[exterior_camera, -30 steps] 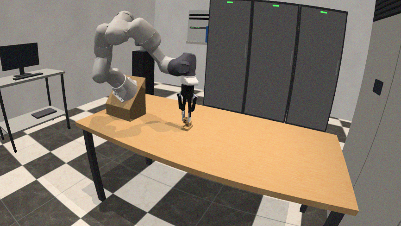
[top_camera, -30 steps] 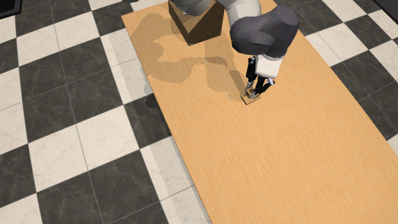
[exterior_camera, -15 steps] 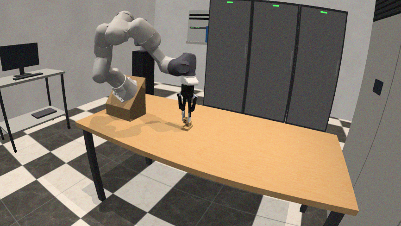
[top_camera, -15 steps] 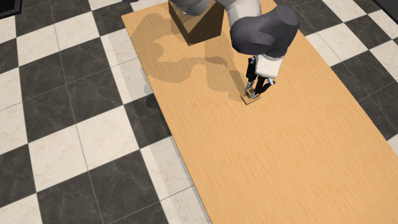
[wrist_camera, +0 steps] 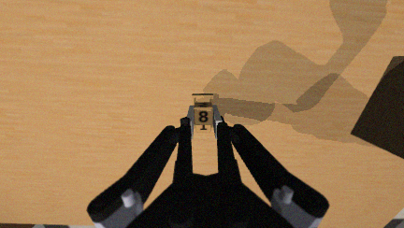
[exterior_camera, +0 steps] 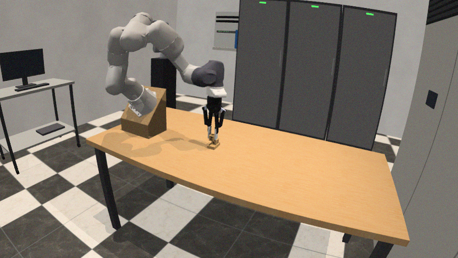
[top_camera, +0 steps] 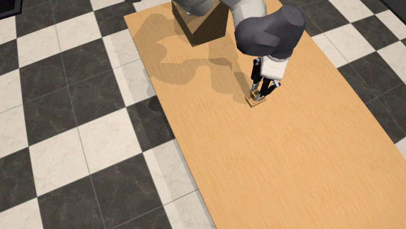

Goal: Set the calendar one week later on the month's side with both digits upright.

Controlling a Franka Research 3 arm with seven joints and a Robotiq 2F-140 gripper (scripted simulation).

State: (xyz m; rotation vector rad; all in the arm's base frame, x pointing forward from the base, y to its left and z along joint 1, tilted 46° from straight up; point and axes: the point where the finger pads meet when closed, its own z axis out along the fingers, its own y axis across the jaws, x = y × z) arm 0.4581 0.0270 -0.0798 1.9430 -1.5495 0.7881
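Right now my hand is 20 mm to the right of the wooden tray and 80 mm above it.
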